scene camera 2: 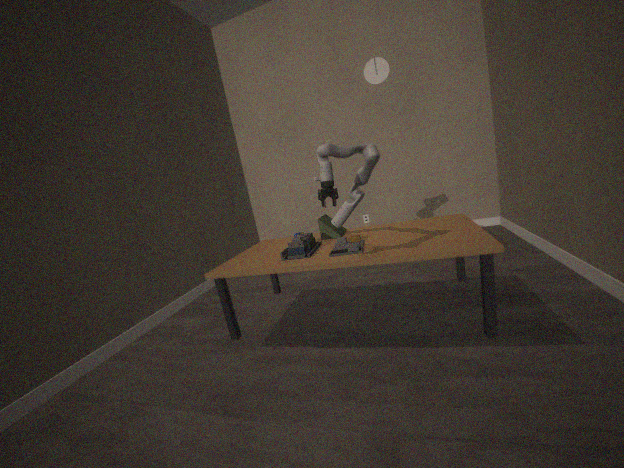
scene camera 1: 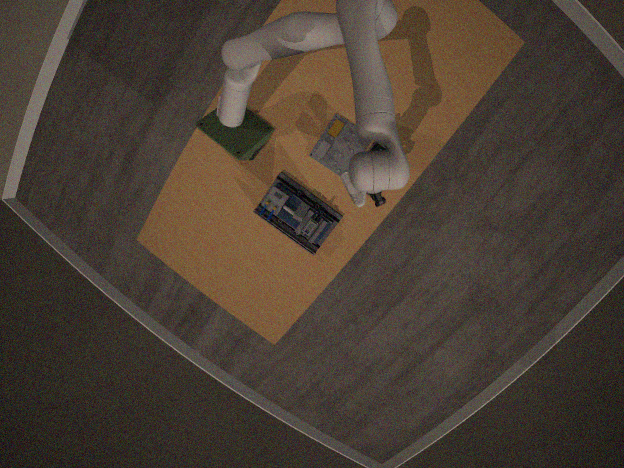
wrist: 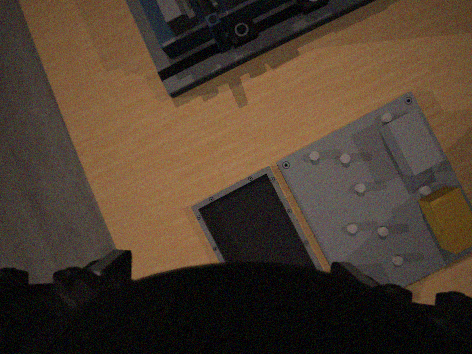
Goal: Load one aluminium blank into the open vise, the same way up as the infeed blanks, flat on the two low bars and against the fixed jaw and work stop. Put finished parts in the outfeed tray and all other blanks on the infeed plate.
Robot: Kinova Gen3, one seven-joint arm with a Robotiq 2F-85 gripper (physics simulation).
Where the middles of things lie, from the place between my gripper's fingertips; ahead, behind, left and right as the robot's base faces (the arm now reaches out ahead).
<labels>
Right now my hand is 10 mm short of the dark outfeed tray (wrist: 248, 222), 50 mm to the right of it and 270 mm above it. From my hand the other things lie so: brass blank (wrist: 440, 207): 190 mm behind, 80 mm to the left, 250 mm below; then grey infeed plate (scene camera 1: 339, 145): 130 mm behind, 40 mm to the left, 270 mm below.
</labels>
